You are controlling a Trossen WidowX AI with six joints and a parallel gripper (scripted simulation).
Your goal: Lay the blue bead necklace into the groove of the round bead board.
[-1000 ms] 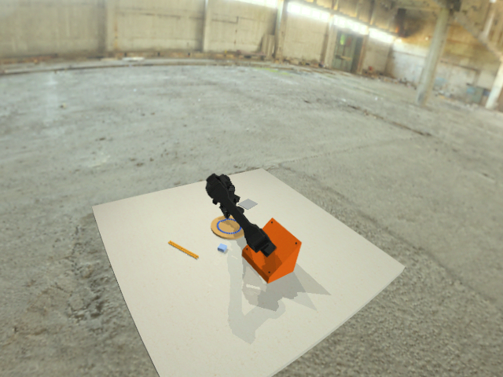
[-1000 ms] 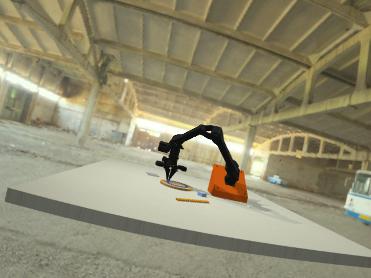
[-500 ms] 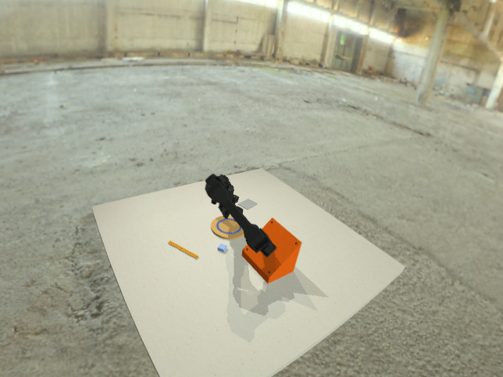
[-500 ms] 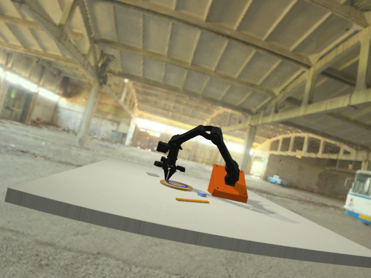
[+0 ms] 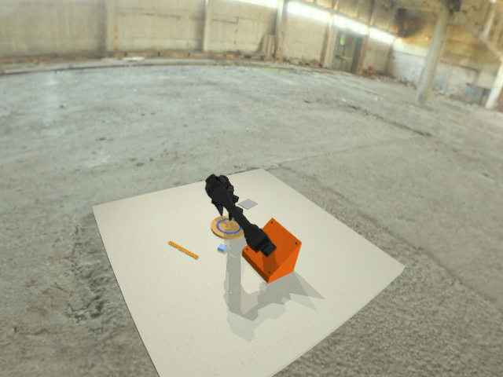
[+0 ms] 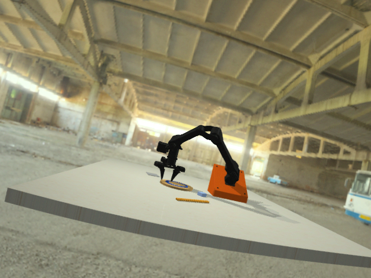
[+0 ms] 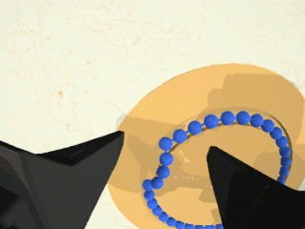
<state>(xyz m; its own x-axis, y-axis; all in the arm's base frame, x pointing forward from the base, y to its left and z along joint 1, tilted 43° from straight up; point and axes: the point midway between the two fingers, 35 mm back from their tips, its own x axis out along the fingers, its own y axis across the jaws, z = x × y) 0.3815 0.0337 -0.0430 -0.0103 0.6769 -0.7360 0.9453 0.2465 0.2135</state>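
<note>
Right now my gripper tip is 60 mm past the round tan bead board, 20 mm to the right of it and 10 mm above it. From my gripper tip the other things lie so: flat grey tile 90 mm ahead, 210 mm to the right, 20 mm below; small light-blue block 200 mm behind, 140 mm to the left, 10 mm below.
</note>
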